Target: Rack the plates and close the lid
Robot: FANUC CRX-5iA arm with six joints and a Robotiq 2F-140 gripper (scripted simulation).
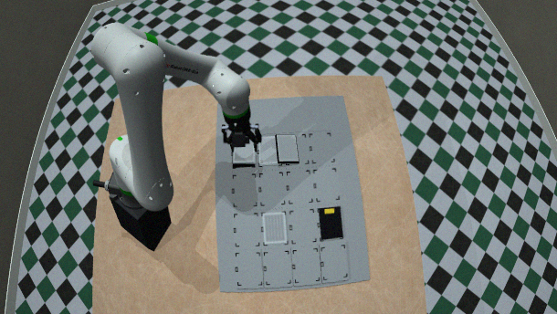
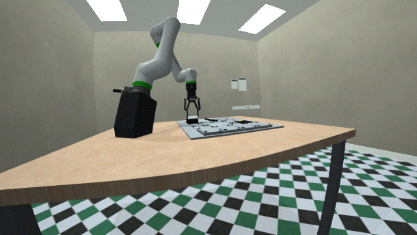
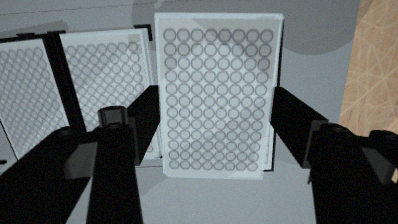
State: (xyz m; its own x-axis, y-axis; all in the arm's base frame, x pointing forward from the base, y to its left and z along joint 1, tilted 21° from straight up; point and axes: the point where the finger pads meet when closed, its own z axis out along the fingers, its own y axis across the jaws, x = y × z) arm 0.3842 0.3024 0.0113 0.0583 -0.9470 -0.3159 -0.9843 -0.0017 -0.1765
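Right now the deep-well block is 50 mm below my hand and 10 mm behind it. The rest, counted from my hand: bay label 32: 180 mm ahead, 140 mm to the right, 70 mm below; fine-welled plate: 310 mm to the right, 140 mm ahead, 60 mm below; bay label reading 33: 300 mm to the right, 200 mm ahead, 70 mm below.
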